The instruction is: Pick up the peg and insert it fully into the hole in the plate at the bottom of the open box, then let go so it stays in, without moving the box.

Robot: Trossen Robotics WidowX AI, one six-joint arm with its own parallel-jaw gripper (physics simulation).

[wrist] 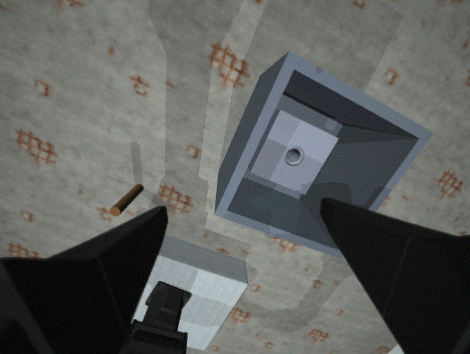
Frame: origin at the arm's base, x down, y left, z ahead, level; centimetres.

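Where they show: gripper, fingertip midpoint: (244, 209); arm's base, link origin: (168, 298).
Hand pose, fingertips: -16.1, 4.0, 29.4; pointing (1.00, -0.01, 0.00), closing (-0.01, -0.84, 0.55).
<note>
Things, the pixels of their centre, and the offset from my fingertips, as dx, dy, dz. "pt": a spot on its surface instead. Level surfaces: height alone.
- brown peg, body centre: (128, 198) +17.4, +9.6, -14.7
- blue-grey open box, body centre: (296, 157) +14.6, -7.5, +3.5
- pale plate, body centre: (288, 151) +18.0, -7.5, +3.5
- raised ring, surface spot: (301, 156) pt +15.5, -8.4, +4.0
- table, surface height: dx +21.4
The brown peg (127, 200) stands upright on the table at the left, seen from above at a slant, its round top end towards the lower left. The blue-grey open box (252, 112) stands at the right. At its bottom lies a pale plate (312, 132) with a hole inside a raised ring (301, 156); no peg is in it. My gripper (244, 209) is open and empty, above the table. Its left fingertip appears just to the right of and below the peg; its right fingertip overlaps the box's near side in the view.
A light grey metal block (212, 287) lies at the lower middle, partly behind the left finger, with a black part (162, 307) over it. The box's raised walls stand to the right of the peg. The table (90, 115) is grey with rusty marks and shadows.
</note>
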